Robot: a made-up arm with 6 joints. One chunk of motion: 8 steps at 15 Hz.
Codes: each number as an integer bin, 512 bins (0 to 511) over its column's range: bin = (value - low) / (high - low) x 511, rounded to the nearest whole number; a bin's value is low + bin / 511 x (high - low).
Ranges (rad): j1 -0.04..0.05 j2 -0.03..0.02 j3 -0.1..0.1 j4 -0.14..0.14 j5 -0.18..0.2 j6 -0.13..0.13
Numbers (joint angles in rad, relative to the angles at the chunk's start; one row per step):
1: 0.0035 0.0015 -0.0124 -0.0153 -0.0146 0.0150
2: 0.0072 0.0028 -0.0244 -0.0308 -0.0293 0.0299
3: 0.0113 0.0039 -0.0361 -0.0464 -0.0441 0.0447
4: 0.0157 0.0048 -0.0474 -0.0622 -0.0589 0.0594
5: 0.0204 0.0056 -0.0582 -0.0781 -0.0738 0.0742
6: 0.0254 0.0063 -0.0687 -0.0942 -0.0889 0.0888
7: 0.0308 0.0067 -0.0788 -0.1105 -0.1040 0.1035
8: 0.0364 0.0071 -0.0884 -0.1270 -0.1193 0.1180
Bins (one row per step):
1: 247 322 224 228 222 285
2: 268 335 193 199 203 314
3: 291 346 163 171 183 343
4: 316 356 134 142 163 372
5: 343 364 107 113 143 401
6: 371 371 80 84 123 430
7: 402 375 54 54 102 459
8: 434 379 30 24 82 487

